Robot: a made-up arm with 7 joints. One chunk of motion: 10 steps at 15 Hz.
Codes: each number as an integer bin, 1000 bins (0 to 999) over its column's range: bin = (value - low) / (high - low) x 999, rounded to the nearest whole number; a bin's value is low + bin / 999 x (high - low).
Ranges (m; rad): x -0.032..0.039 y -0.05..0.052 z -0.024..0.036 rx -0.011..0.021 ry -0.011..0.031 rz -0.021..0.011
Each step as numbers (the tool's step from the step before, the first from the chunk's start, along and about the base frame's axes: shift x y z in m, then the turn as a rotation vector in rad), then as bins.
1 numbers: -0.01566 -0.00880 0.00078 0.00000 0.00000 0.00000
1 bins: 230 404 413 343 262 656
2 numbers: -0.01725 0.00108 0.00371 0.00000 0.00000 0.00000
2 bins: 208 500 461 343 262 656
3 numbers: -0.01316 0.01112 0.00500 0.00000 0.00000 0.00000
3 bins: 265 599 483 343 262 656
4 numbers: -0.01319 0.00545 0.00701 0.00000 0.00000 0.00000
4 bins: 265 543 516 343 262 656
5 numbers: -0.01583 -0.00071 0.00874 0.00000 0.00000 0.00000
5 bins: 228 483 545 343 262 656
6 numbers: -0.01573 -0.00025 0.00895 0.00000 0.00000 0.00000
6 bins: 229 487 549 343 262 656
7 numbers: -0.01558 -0.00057 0.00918 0.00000 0.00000 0.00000
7 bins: 231 484 552 343 262 656
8 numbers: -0.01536 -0.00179 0.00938 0.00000 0.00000 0.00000
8 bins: 234 472 556 343 262 656
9 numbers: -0.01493 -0.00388 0.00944 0.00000 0.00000 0.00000
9 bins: 240 452 557 343 262 656
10 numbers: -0.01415 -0.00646 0.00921 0.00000 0.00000 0.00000
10 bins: 251 426 553 343 262 656
